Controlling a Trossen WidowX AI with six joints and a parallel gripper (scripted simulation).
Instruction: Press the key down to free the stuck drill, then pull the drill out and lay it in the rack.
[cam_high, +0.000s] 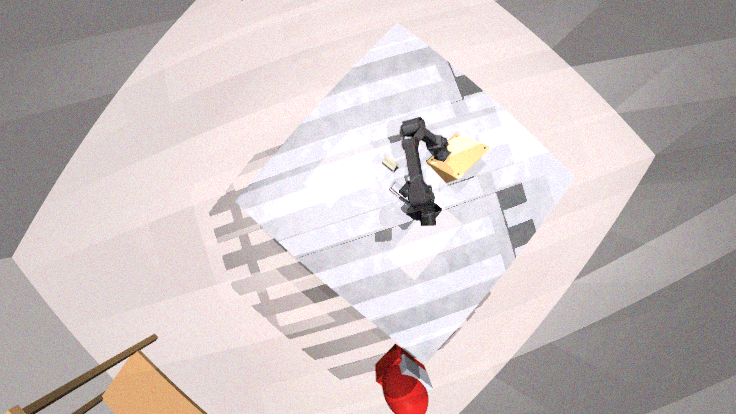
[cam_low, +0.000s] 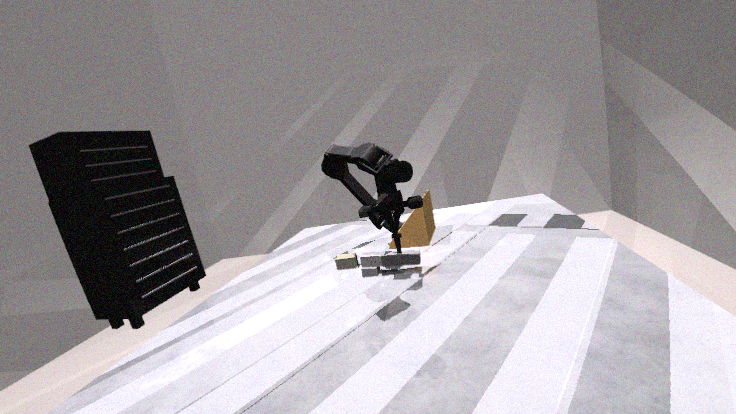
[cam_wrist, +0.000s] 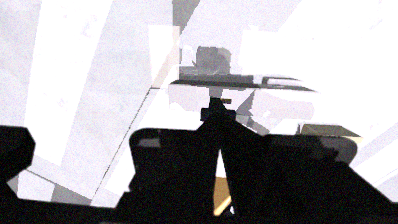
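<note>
The dark key lies 30 mm below my gripper tip. Also, from my gripper tip: olive block 210 mm to the right, 100 mm below, 70 mm behind; then drill 70 mm below, 60 mm to the right.
</note>
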